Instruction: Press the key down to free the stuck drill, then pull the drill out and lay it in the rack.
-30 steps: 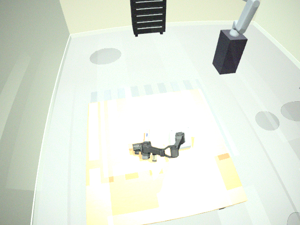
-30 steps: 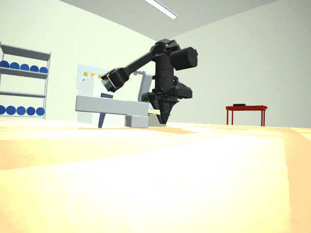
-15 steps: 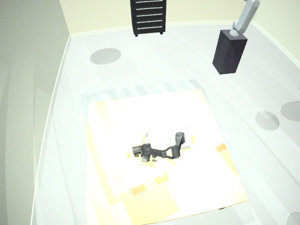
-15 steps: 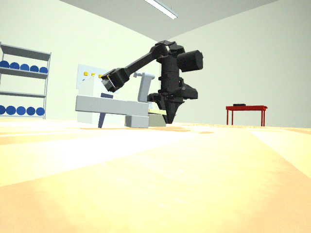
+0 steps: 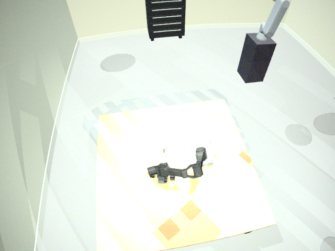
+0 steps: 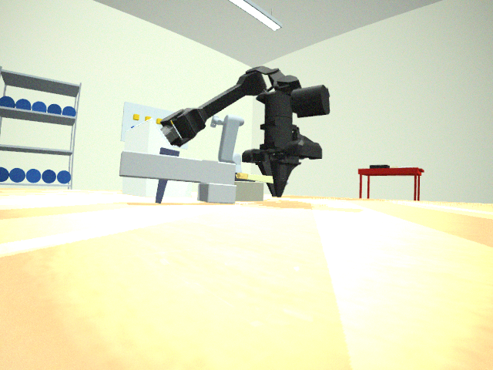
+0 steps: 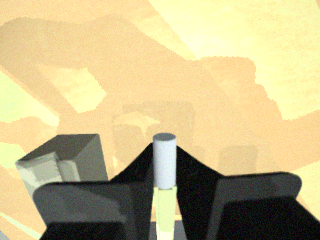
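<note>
My gripper tip is 4 cm to the left of the drill, 4 cm below it and 1 cm past it. The rest, counted from my gripper tip: pale grey fixture: 19 cm to the right, 4 cm behind, 3 cm above; then grey-beige rack: 8 cm behind, 1 cm to the right, 1 cm above; then dark blue key: 21 cm to the right, 5 cm behind, 4 cm above.
</note>
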